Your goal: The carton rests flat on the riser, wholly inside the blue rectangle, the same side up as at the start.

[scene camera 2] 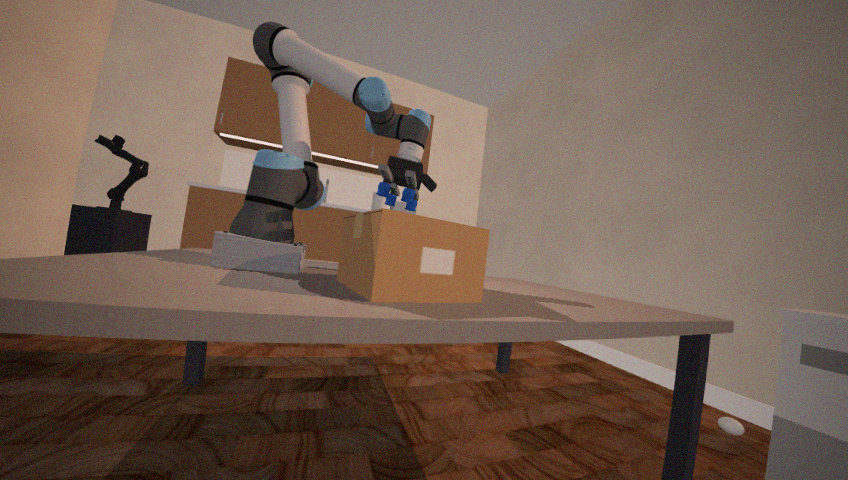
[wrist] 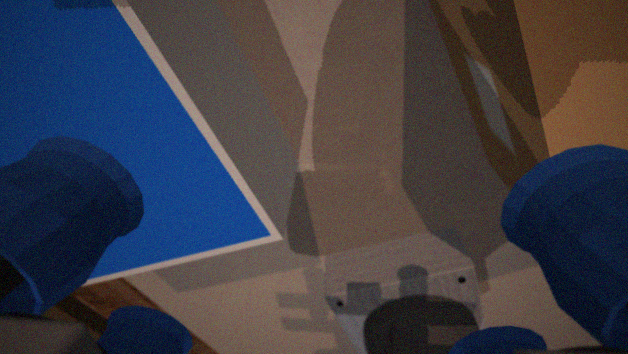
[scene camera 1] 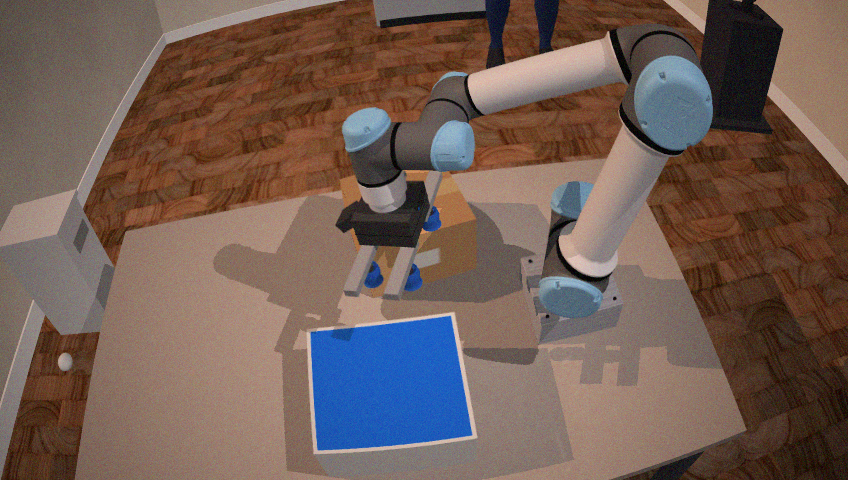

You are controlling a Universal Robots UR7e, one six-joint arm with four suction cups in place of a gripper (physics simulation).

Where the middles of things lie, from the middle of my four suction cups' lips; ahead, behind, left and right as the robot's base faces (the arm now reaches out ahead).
Now: the riser with blue rectangle (scene camera 1: 395,392) 21 cm to the left of my suction cup, 18 cm below it and 3 cm ahead of it. Round my suction cup: brown carton (scene camera 2: 386,256) (23 cm to the right, 16 cm below, 2 cm ahead).
